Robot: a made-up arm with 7 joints. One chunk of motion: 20 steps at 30 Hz.
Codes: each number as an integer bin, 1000 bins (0 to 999) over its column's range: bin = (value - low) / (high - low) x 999, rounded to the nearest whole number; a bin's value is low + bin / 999 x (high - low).
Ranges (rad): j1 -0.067..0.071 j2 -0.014..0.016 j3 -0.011..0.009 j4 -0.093..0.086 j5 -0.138..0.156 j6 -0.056..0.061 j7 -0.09..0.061
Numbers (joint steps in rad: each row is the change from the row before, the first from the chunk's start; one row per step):
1: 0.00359 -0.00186 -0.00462 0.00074 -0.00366 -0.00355 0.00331
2: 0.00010 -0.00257 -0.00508 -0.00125 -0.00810 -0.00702 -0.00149
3: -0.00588 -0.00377 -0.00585 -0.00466 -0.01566 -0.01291 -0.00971
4: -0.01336 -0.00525 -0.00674 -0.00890 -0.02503 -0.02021 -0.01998
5: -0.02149 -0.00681 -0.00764 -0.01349 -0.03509 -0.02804 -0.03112
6: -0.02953 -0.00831 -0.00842 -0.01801 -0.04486 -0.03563 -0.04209
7: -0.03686 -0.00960 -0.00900 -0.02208 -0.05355 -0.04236 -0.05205
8: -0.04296 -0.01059 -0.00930 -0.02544 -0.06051 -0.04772 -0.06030
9: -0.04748 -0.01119 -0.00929 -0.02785 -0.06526 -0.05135 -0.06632
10: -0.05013 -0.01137 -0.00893 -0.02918 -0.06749 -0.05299 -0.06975
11: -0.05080 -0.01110 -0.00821 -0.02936 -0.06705 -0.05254 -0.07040
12: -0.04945 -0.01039 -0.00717 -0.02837 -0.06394 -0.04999 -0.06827
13: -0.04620 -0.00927 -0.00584 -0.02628 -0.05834 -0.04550 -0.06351
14: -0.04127 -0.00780 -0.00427 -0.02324 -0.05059 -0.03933 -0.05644
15: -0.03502 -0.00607 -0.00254 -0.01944 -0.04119 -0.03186 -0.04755
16: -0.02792 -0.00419 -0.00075 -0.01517 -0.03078 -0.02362 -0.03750
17: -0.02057 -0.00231 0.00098 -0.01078 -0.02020 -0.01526 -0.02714
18: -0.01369 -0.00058 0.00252 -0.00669 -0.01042 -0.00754 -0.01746
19: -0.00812 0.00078 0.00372 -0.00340 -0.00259 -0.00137 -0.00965
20: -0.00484 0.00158 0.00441 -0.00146 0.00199 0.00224 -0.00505
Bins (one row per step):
1: 511 404 319 523 456 448 617
2: 486 381 296 512 441 418 586
3: 442 341 257 493 416 368 531
4: 388 291 213 469 384 306 463
5: 329 239 168 444 350 239 390
6: 271 189 129 419 316 174 317
7: 218 147 100 396 287 116 251
8: 174 114 85 377 263 71 196
9: 141 94 85 364 247 40 157
10: 122 88 103 356 240 26 134
11: 117 97 139 355 241 30 130
12: 127 120 191 361 252 51 144
13: 151 158 258 372 271 90 175
14: 186 206 336 389 297 142 222
15: 232 264 423 411 329 206 281
16: 283 327 512 434 364 276 347
17: 336 389 598 459 400 348 416
18: 386 447 675 482 434 414 480
19: 426 492 735 500 460 466 532
20: 450 519 770 511 476 497 562

